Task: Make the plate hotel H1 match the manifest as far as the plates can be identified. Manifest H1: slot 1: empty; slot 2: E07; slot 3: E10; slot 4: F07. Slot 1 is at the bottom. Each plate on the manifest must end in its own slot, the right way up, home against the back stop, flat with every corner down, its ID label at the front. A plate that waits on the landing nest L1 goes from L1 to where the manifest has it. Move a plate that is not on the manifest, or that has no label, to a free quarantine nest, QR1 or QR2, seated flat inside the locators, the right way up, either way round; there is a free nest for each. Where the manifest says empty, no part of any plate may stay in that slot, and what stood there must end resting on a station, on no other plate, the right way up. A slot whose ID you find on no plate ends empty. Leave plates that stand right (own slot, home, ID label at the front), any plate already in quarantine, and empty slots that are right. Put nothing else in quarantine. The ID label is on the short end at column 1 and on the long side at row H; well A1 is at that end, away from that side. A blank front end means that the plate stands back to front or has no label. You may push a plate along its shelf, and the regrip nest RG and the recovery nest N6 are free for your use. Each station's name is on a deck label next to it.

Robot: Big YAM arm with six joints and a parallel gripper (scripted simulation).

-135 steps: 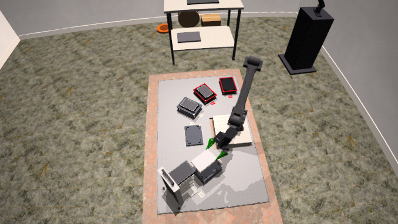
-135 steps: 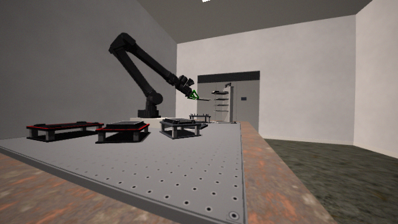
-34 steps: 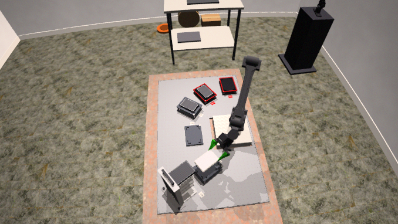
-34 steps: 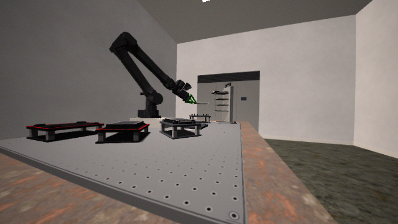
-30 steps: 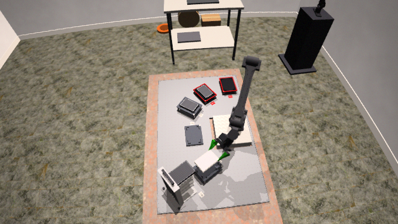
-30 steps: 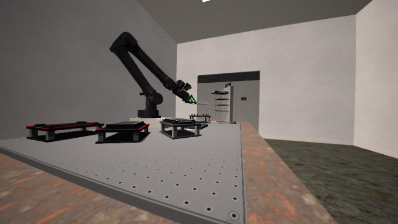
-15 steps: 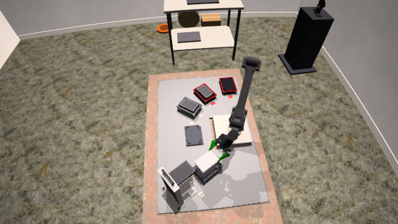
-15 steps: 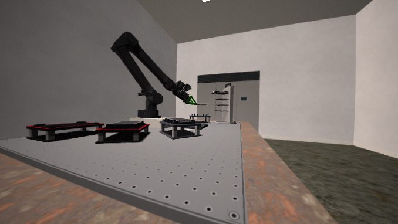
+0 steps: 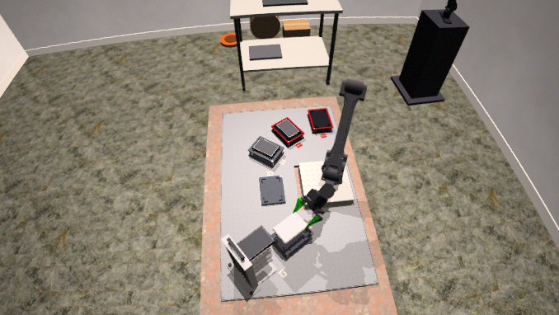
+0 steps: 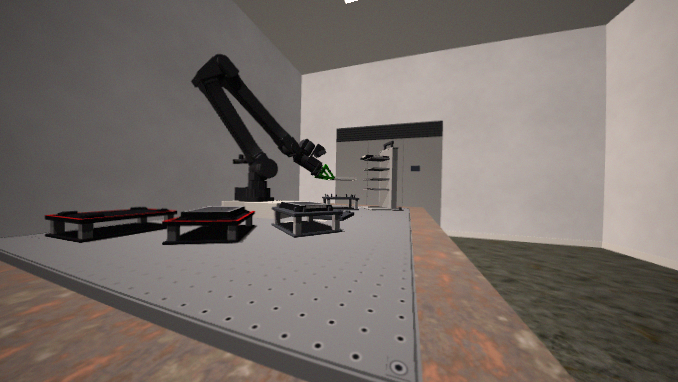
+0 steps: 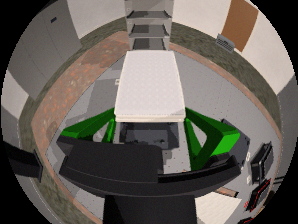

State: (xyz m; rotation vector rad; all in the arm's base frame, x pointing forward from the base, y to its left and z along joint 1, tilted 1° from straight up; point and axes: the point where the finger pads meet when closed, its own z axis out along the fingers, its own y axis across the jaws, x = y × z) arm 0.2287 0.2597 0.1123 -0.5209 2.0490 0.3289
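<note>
My hand is 50 mm short of the white plate and 30 mm to the right of it. From my hand the other things lie so: plate hotel H1 (270 mm ahead, 160 mm to the left); then N6 deck label (80 mm ahead, 360 mm to the right, 160 mm below); then H1 deck label (110 mm ahead, 180 mm to the left, 160 mm below).
</note>
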